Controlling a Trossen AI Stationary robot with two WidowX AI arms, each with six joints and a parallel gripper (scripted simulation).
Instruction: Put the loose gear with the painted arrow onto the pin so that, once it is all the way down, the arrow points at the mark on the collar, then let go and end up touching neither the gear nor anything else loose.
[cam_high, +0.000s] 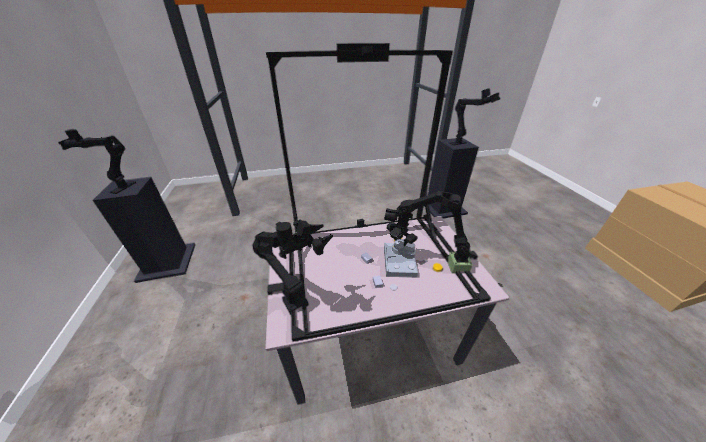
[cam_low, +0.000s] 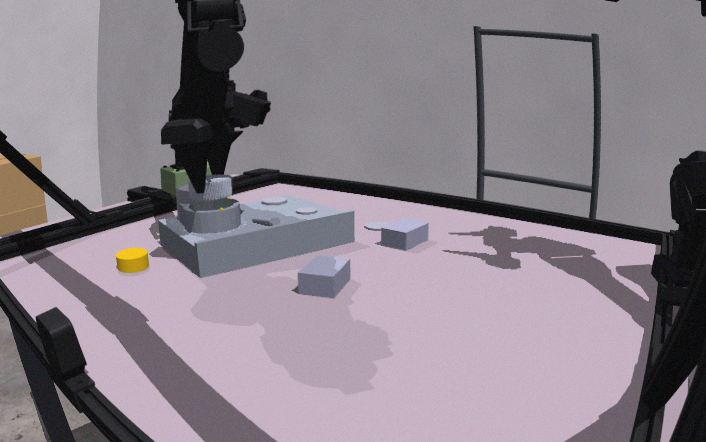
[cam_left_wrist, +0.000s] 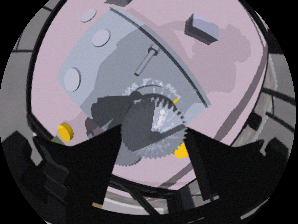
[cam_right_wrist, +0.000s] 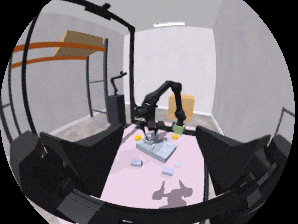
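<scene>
Right now the yellow mark is 60 mm below my left hand, 40 mm to the right of it and 10 mm behind it. The rest, counted from my left hand: pin (80 mm below); grey toothed gear (30 mm below); round collar (70 mm below).
</scene>
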